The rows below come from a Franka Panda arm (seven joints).
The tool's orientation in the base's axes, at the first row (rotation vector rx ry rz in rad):
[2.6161 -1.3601 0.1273]
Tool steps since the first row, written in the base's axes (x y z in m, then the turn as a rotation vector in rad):
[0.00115 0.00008 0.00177 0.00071 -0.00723 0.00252]
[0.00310 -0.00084 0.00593 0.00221 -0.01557 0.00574]
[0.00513 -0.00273 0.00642 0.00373 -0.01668 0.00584]
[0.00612 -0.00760 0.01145 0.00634 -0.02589 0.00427]
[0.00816 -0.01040 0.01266 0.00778 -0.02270 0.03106]
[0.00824 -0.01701 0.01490 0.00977 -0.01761 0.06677]
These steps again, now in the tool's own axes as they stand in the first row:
[0.00089 -0.00076 -0.00176 0.00661 0.00380 -0.00098]
[0.00342 -0.00130 -0.00566 0.01469 0.00766 -0.00242]
[0.00619 -0.00184 -0.00577 0.01647 0.00706 -0.00230]
[0.01148 0.00073 -0.00970 0.02509 0.00989 0.00111]
[0.01509 0.00079 -0.01032 0.02773 0.01036 -0.02577]
[0.02080 0.00472 -0.01115 0.03062 0.01045 -0.06178]

